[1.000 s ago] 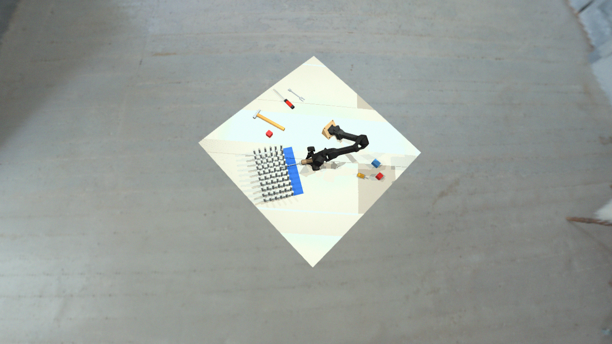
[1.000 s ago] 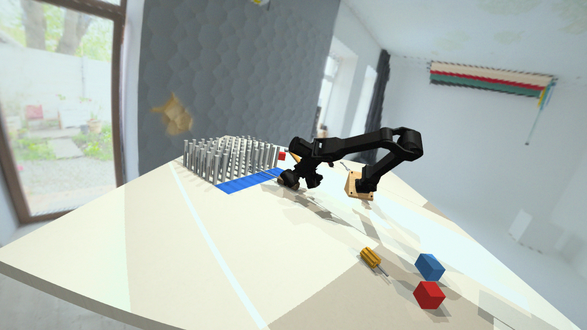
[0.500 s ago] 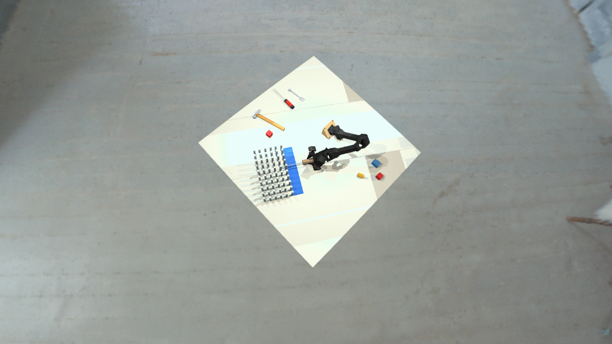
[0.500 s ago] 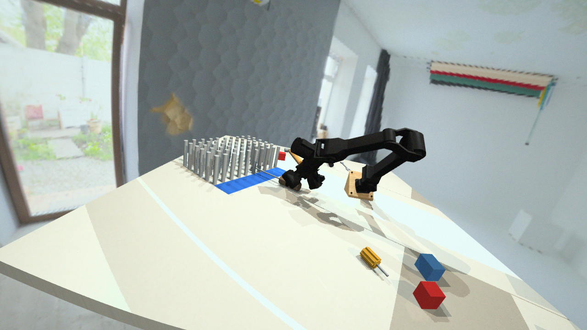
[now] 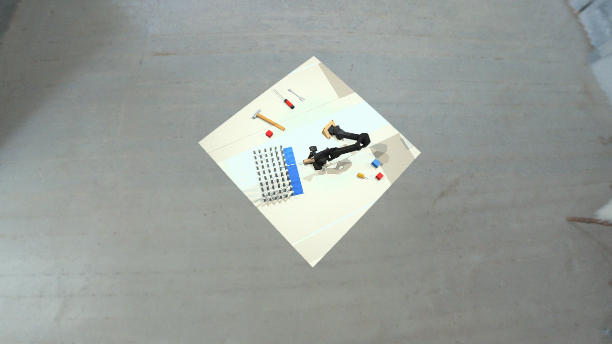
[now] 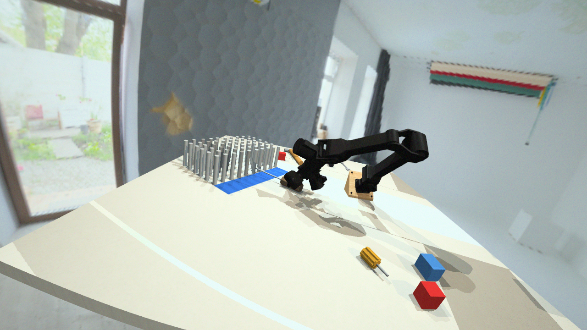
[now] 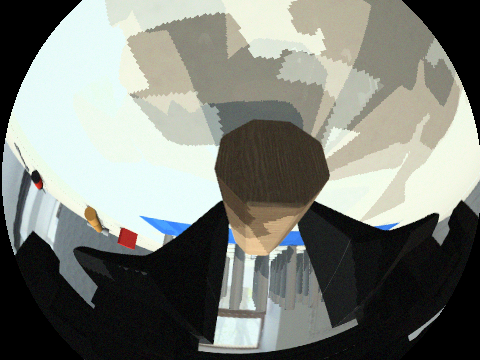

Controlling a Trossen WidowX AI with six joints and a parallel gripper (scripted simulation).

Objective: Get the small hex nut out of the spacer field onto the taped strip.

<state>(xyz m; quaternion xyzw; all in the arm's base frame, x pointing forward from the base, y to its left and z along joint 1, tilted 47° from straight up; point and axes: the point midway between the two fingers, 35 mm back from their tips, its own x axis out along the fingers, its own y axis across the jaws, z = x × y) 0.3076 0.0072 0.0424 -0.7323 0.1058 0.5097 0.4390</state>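
My gripper tip is 8 cm short of the hook tool and 6 cm to the left of it. The rest, counted from my gripper tip: blue taped strip: 14 cm ahead, 5 cm to the right, 2 cm below; then yellow-handled screwdriver: 40 cm to the left, 18 cm behind; then blue cube: 43 cm to the left, 34 cm behind.
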